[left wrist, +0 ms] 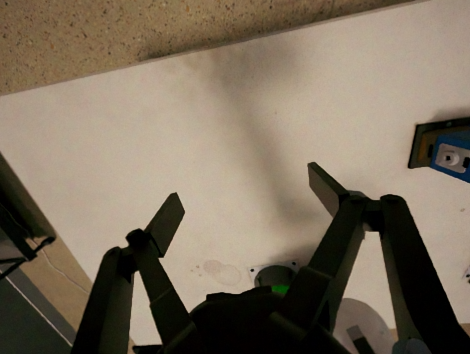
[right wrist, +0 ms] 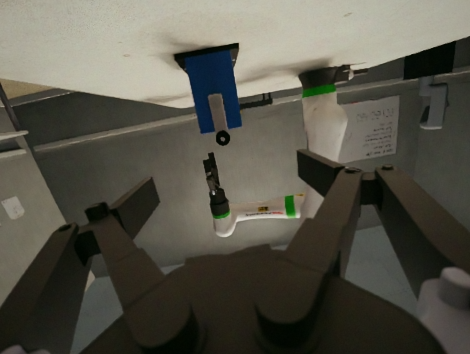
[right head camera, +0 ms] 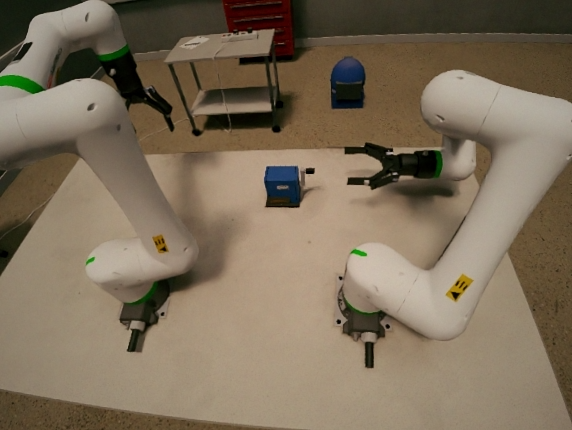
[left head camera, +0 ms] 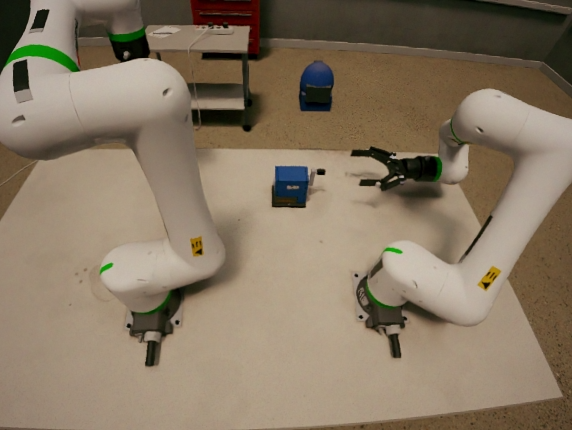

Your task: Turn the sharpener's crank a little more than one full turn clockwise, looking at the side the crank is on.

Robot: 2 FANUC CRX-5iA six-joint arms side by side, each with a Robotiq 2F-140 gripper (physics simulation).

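A blue sharpener stands on a dark base. Its grey crank arm is on the picture's right side in both head views, pointing up, with a black knob at its end. My right gripper is open and empty, level, to the right of the crank, fingertips pointing at it and apart from it. My left gripper is open and empty, far from the sharpener; in the right head view my left arm partly hides it.
The sharpener stands on a white table top. Behind it are a grey cart, a red drawer cabinet and a blue welding helmet. My left arm rises left of the sharpener.
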